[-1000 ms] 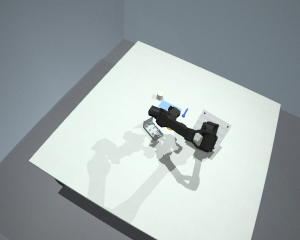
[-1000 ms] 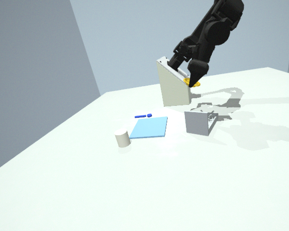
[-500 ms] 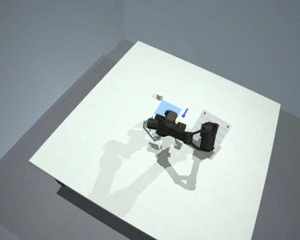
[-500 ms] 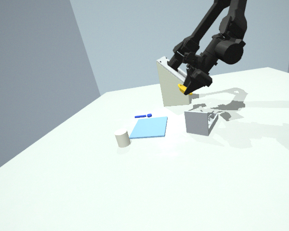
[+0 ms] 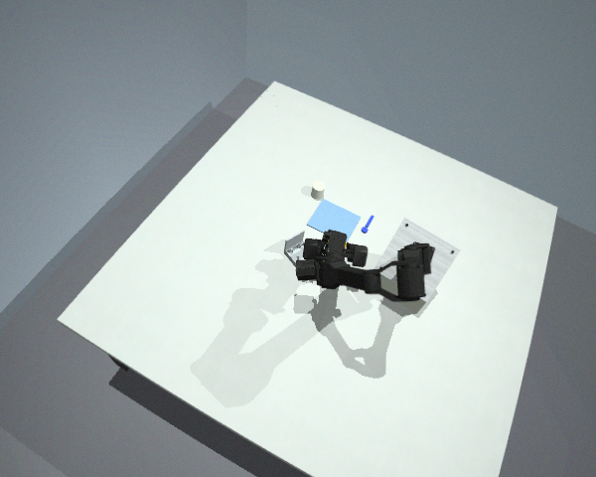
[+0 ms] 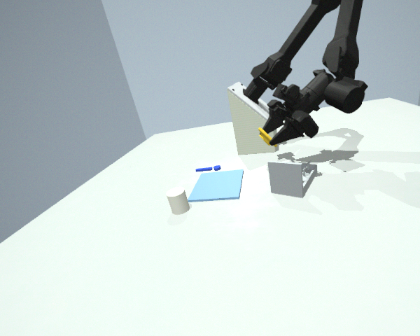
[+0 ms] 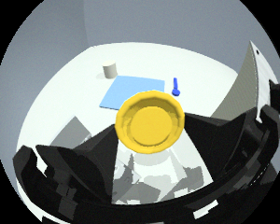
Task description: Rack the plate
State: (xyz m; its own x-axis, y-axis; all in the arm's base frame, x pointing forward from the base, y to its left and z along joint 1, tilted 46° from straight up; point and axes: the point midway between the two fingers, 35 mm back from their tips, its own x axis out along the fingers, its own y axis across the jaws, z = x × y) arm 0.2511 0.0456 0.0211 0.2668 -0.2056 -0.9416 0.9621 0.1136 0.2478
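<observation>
Right now my gripper tip is 70 mm short of the grey dish rack, 60 mm to the right of it and 70 mm above it. Round my gripper tip: small blue spoon 70 mm behind, 180 mm to the right, 90 mm below; yellow plate 10 mm to the left; white cup 140 mm ahead, 220 mm to the right, 70 mm below.
</observation>
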